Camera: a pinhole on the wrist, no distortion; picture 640 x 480 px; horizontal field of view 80.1 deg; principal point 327.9 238.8 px. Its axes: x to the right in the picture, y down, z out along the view. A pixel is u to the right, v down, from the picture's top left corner.
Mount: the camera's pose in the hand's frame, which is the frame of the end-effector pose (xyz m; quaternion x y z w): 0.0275 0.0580 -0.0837 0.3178 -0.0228 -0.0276 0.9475
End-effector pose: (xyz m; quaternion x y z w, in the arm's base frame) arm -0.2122 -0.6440 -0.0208 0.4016 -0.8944 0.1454 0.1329
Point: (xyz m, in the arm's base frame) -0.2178 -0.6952 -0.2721
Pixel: 244 443
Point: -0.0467 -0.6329 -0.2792
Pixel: 82 310
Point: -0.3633 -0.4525 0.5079
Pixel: behind the camera
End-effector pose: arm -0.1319 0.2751 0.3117 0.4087 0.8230 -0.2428 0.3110
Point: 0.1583 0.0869 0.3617
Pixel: outside the picture
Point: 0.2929 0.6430 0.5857
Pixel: behind the camera
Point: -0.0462 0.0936 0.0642
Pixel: 357 459
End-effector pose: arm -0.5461 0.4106 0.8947 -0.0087 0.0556 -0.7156 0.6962
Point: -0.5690 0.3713 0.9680
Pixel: 365 295
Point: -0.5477 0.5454 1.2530
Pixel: 173 402
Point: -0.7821 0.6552 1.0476
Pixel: 68 92
